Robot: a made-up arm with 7 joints.
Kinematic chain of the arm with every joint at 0, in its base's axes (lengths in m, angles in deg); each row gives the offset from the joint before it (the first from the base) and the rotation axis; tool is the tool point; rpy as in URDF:
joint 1: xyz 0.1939 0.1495 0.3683 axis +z
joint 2: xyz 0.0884 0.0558 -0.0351 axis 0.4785 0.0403 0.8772
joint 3: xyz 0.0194 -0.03 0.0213 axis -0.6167 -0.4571 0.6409
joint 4: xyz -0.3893 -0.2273 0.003 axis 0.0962 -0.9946 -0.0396
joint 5: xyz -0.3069 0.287 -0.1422 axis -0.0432 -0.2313 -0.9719
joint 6: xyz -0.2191 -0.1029 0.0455 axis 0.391 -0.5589 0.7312
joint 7: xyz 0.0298 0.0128 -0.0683 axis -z
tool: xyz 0.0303 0.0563 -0.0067 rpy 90 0 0
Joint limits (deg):
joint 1: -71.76..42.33
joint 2: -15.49..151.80
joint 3: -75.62..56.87
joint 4: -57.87..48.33
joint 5: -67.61..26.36
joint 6: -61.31..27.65
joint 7: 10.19..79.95
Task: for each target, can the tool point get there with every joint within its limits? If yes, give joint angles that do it. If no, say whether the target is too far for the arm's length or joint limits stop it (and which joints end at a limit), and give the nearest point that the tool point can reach.
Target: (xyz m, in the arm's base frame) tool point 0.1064 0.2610 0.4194
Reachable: no: joint limits stop it (at a limit: joint 1, joint 4, joint 5, joint 7) | nearest point -0.0469 0.4266 0.4847 | short by 0.235 m
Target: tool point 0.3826 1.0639 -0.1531
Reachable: no: joint limits stop it (at a limit: joint 1, joint 2, joint 3, joint 6, joint 7) | nearest point 0.3737 0.8758 -0.2066 | short by 0.196 m
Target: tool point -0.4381 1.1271 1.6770
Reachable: no: too far | nearest point -0.1711 0.7141 1.0747 | short by 0.778 m
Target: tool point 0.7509 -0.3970 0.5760
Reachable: yes | joints 23.98 102.81 -64.90 -46.84 -25.26 -33.49 19.57
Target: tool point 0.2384 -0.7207 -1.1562
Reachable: no: too far | nearest point 0.2600 -0.4245 -0.5398 | short by 0.684 m
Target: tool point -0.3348 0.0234 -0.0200
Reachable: yes | joints -59.65 48.20 14.09 -5.35 -59.90 -52.55 58.43
